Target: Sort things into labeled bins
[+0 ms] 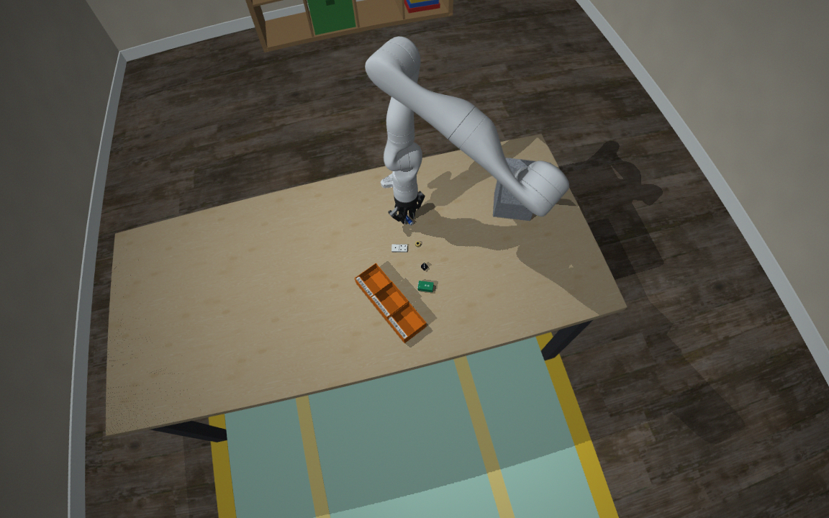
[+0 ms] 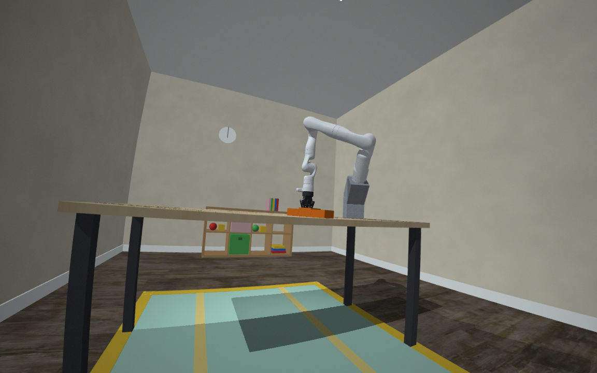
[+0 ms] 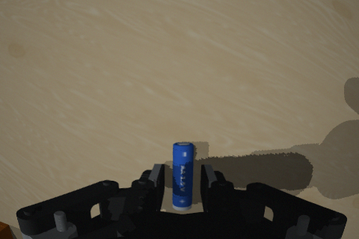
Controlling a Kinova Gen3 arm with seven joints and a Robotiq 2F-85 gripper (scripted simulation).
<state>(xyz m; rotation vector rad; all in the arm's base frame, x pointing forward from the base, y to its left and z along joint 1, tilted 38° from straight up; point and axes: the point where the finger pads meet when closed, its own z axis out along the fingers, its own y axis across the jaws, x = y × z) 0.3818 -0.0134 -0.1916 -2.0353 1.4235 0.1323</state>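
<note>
Right now my hand is 20 mm above the blue cylinder. From my hand the other things lie so: brass hex nut (10 mm behind, 100 mm to the left, 20 mm below); then white domino (50 mm ahead, 100 mm to the left, 20 mm below); then black die (10 mm behind, 190 mm to the left, 10 mm below).
</note>
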